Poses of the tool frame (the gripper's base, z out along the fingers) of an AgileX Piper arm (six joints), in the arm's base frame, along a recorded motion.
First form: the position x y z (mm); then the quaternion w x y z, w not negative.
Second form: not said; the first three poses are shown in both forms.
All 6 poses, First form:
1: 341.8, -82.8, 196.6, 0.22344, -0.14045, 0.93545, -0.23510
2: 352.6, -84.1, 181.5, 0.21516, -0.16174, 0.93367, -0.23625
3: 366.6, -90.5, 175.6, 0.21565, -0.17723, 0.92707, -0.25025
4: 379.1, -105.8, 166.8, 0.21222, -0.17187, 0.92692, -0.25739
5: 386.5, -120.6, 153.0, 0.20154, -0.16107, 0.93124, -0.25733
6: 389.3, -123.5, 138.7, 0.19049, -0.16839, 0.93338, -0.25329
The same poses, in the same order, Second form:
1: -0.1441, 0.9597, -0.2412, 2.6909, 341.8, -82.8, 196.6
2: -0.1656, 0.9561, -0.2419, 2.7079, 352.6, -84.1, 181.5
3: -0.1815, 0.9494, -0.2563, 2.7069, 366.6, -90.5, 175.6
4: -0.1759, 0.9485, -0.2634, 2.7139, 379.1, -105.8, 166.8
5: -0.1644, 0.9508, -0.2627, 2.7357, 386.5, -120.6, 153.0
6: -0.1715, 0.9508, -0.2580, 2.7583, 389.3, -123.5, 138.7
